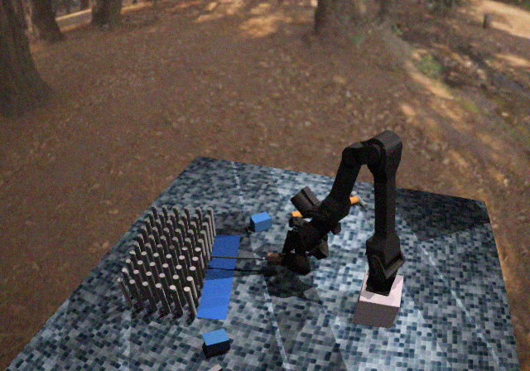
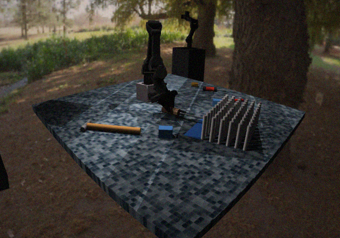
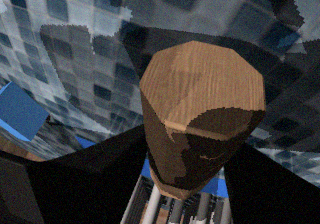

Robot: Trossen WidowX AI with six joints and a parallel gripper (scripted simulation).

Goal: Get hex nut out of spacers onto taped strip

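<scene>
The blue taped strip is 150 mm ahead of my gripper tip, 100 mm to the left of it and 30 mm below it. Also, from my gripper tip: yellow item: 540 mm to the left, 360 mm behind, 20 mm below; hex nut: 330 mm ahead, 120 mm to the left, 30 mm below; hook tool: 100 mm ahead, 40 mm to the left.
</scene>
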